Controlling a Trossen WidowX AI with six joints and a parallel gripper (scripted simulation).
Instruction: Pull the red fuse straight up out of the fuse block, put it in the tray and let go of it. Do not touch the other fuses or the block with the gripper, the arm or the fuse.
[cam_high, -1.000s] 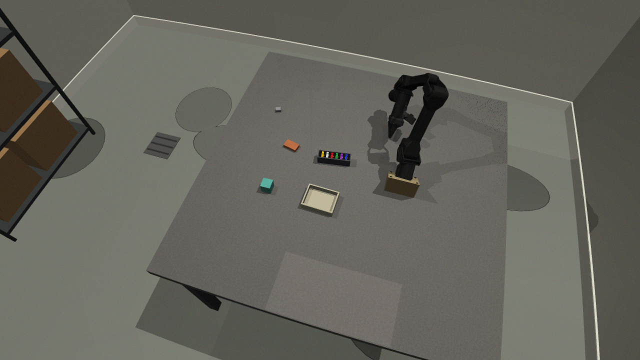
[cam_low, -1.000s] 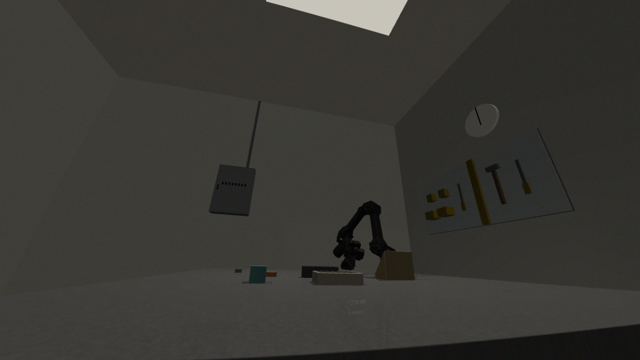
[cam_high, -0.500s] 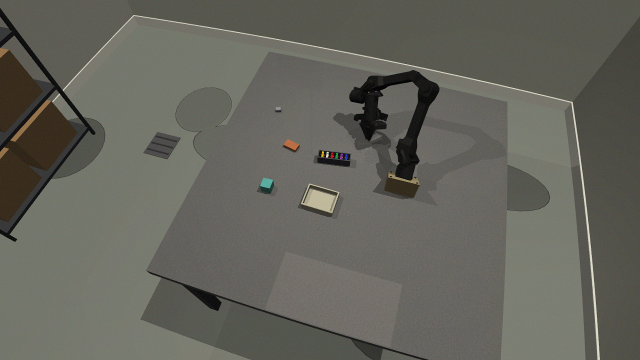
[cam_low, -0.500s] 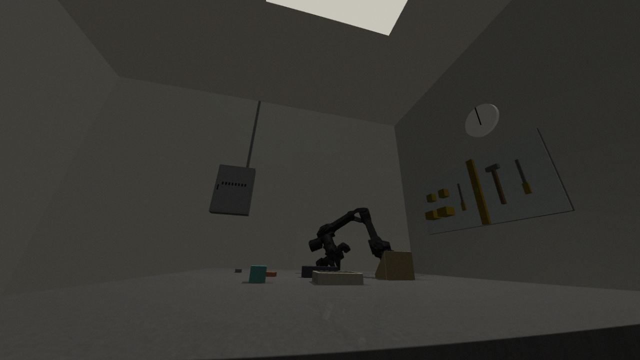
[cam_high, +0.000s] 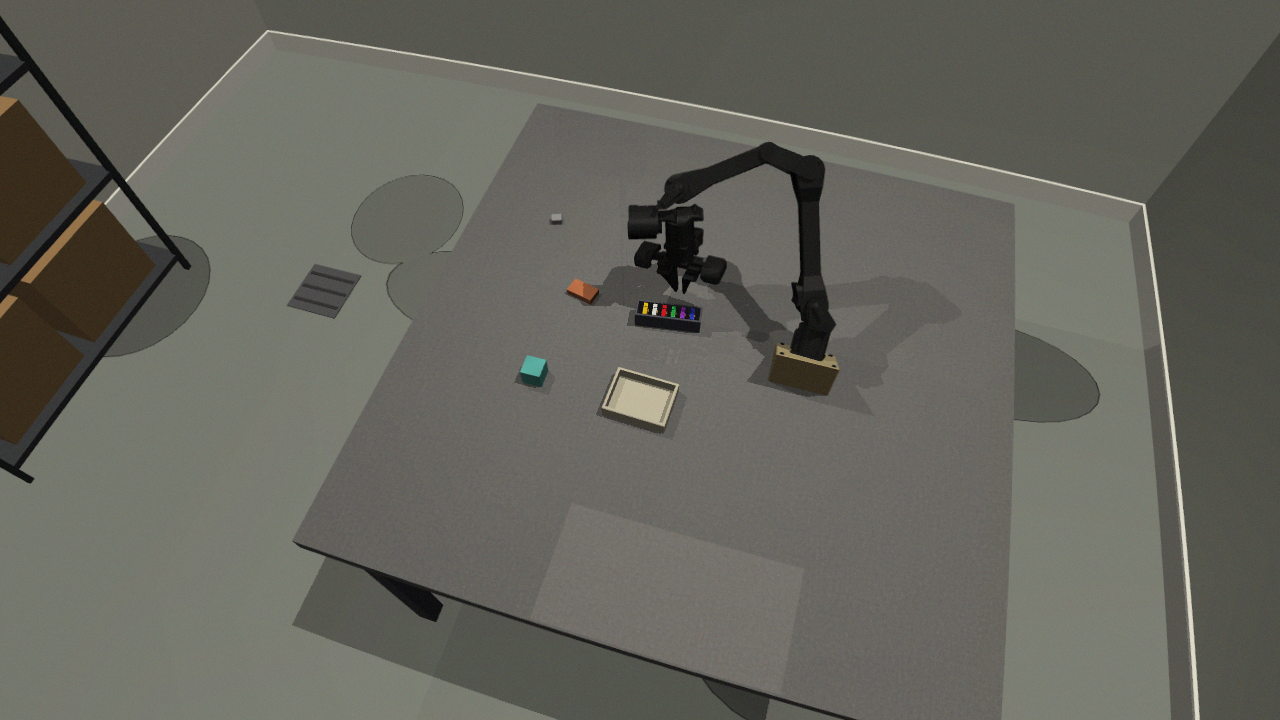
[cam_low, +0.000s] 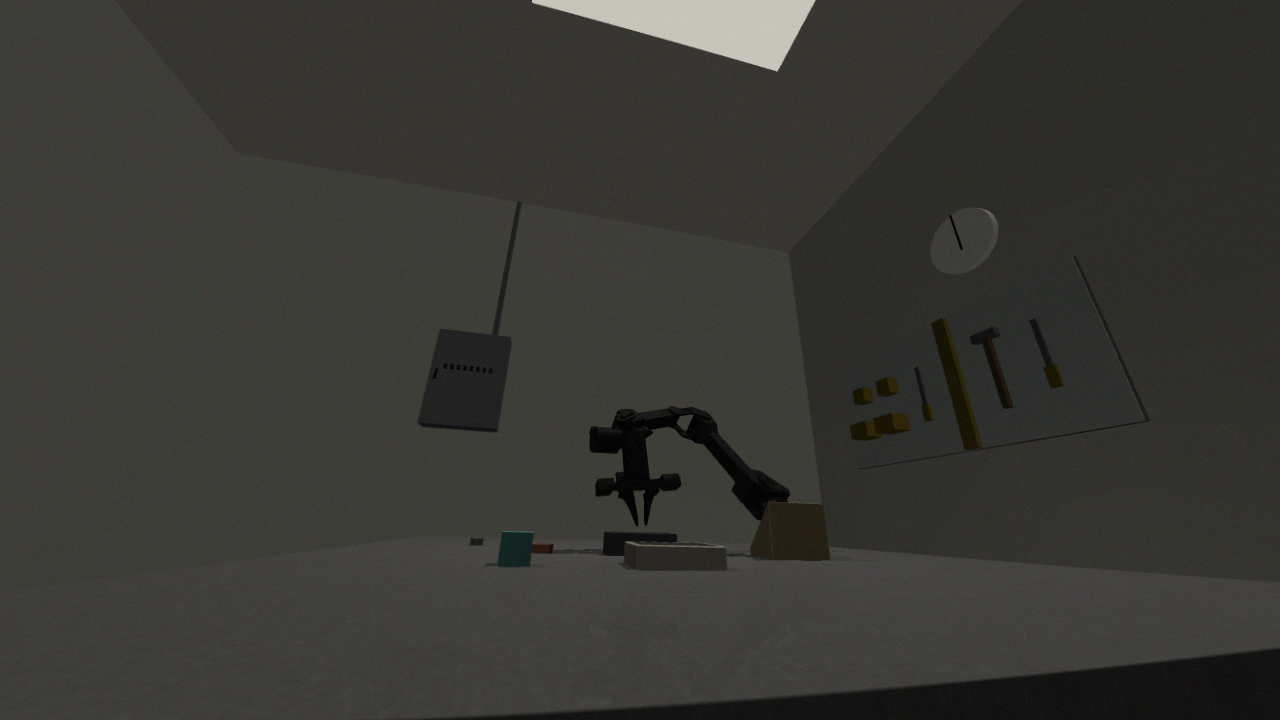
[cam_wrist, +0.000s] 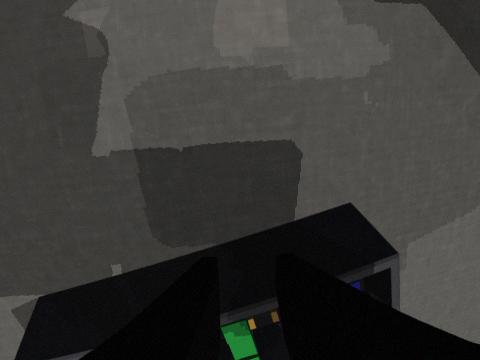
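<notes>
Right now my gripper tip is 50 mm to the right of the green fuse and 30 mm above it. Also, from my gripper tip: blue fuse 40 mm behind, 30 mm to the left, 30 mm below; then red fuse 50 mm to the left, 30 mm below, 20 mm ahead; then purple fuse 40 mm to the left, 30 mm below, 20 mm behind.
</notes>
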